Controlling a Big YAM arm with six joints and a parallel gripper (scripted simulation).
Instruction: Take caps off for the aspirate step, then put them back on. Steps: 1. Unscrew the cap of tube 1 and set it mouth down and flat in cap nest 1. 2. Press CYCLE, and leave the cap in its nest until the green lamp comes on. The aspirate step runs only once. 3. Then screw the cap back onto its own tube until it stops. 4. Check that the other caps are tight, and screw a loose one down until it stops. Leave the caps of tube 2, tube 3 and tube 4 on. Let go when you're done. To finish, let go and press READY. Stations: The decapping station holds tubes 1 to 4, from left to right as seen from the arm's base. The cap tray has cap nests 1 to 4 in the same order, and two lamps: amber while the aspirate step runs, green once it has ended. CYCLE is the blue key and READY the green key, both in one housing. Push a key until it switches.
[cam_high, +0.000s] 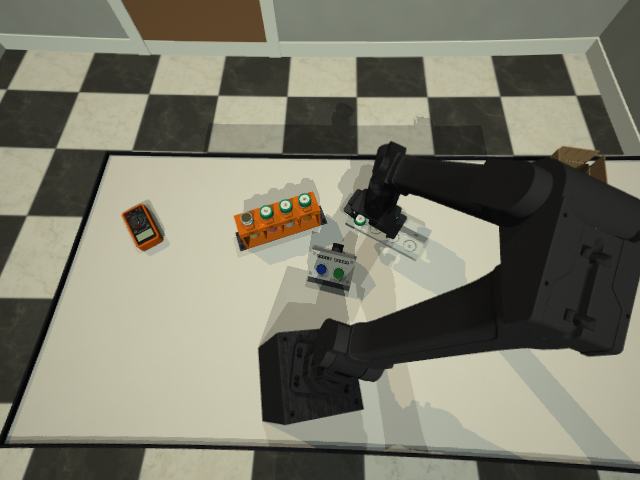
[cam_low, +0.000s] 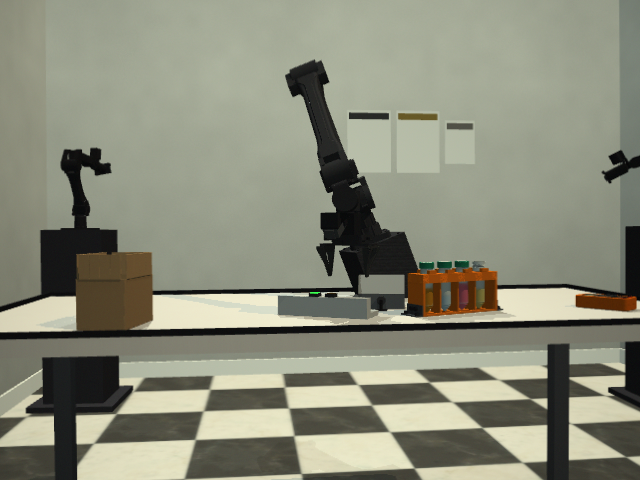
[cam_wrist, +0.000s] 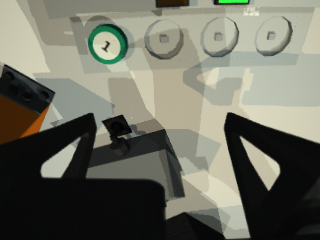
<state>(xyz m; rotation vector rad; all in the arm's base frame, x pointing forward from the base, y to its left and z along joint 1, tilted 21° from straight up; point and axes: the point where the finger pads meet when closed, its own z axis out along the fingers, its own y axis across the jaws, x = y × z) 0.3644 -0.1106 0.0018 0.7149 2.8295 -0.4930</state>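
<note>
The cap lies 50 mm ahead of my hand, 20 mm to the left of it and 80 mm below it. The rest, counted from my hand: key housing 110 mm behind, 100 mm to the left, 40 mm below; then green key 130 mm behind, 80 mm to the left, 30 mm below; then blue key 120 mm behind, 120 mm to the left, 30 mm below.
</note>
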